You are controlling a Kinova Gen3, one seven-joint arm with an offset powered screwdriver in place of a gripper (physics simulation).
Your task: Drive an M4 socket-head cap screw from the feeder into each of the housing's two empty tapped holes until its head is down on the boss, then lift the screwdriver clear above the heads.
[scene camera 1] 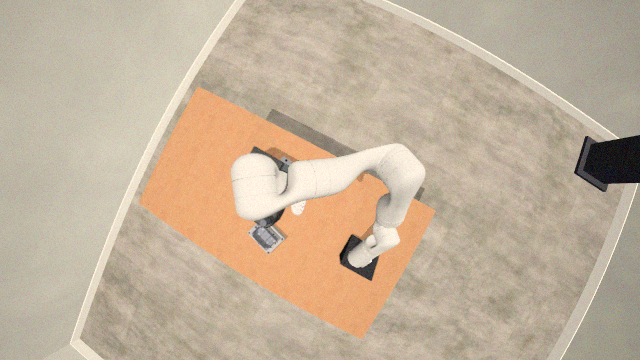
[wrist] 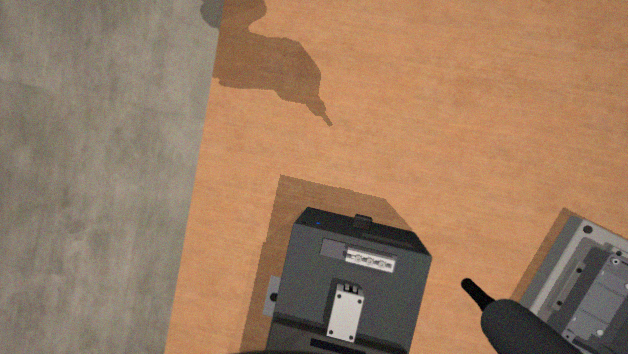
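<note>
The housing (scene camera 1: 266,238) (wrist: 590,295), a grey open box with a pale flange, lies on the table; the wrist view cuts off its right side, and I cannot tell which of its holes are empty. The dark screw feeder (scene camera 1: 256,149) (wrist: 305,270) is mostly hidden under the arm in the scene view. In the wrist view a white strip (wrist: 370,260) on its face holds several silvery screws. My black screwdriver (scene camera 1: 270,219) (wrist: 467,283) points in from the lower right of the wrist view. Its slim tip shows no screw and appears between feeder and housing, above the table.
The orange table (scene camera 1: 310,280) (wrist: 450,125) carries the arm's black base plate (scene camera 1: 367,272) at its right end. The white arm (scene camera 1: 320,178) arches over the feeder. The table edge and grey floor (wrist: 100,175) lie left in the wrist view. A black post (scene camera 1: 615,160) stands far right.
</note>
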